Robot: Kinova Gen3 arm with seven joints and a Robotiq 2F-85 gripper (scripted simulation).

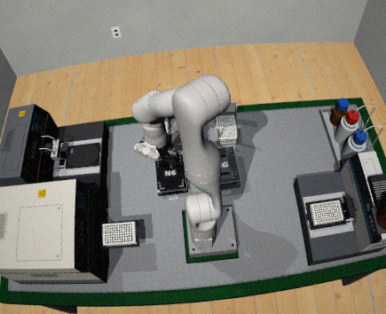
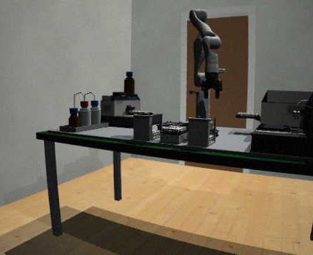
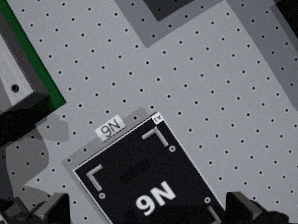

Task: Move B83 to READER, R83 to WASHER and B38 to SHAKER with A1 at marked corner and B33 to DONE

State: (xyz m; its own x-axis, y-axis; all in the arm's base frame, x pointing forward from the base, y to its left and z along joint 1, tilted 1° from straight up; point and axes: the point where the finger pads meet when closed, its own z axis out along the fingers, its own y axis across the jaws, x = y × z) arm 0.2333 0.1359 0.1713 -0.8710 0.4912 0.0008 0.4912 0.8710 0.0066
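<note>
Now: hand 240 mm past the dark reader tray, 170 mm to the right of it and 110 mm above it. Also, from my hand: N6 nest (50 mm ahead, 10 mm to the right, 190 mm below); then regrip nest (60 mm ahead, 220 mm to the right, 160 mm below); then washer tray (120 mm ahead, 360 mm to the left, 130 mm below).
</note>
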